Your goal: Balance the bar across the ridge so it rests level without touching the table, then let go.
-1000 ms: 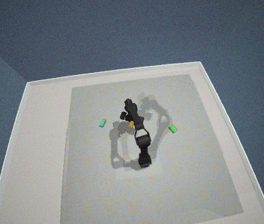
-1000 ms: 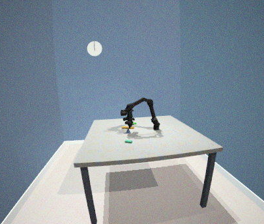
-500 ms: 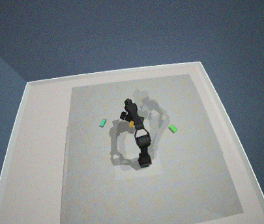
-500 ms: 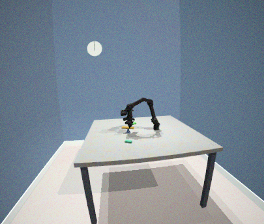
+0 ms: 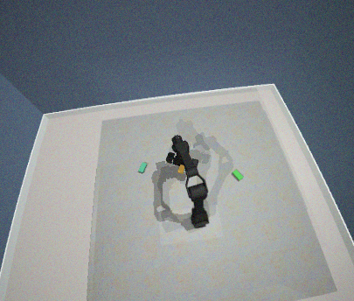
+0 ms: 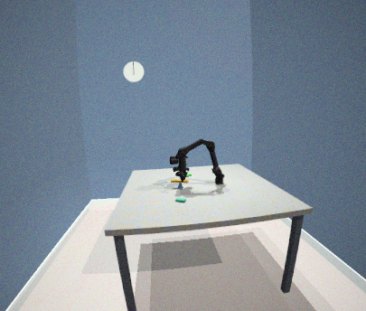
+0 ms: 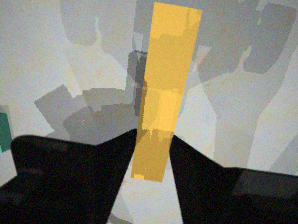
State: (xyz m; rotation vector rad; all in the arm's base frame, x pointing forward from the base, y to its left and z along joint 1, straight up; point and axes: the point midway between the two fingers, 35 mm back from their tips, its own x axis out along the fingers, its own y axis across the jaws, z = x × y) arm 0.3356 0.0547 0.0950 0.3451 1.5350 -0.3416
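Now: gripper tip 3 cm short of the yellow bar and 1 cm to the left of it. The rest, counted from my gripper tip: blue-grey ridge (2 cm ahead, 1 cm to the right, 3 cm below); then teal block (5 cm ahead, 27 cm to the left, 5 cm below).
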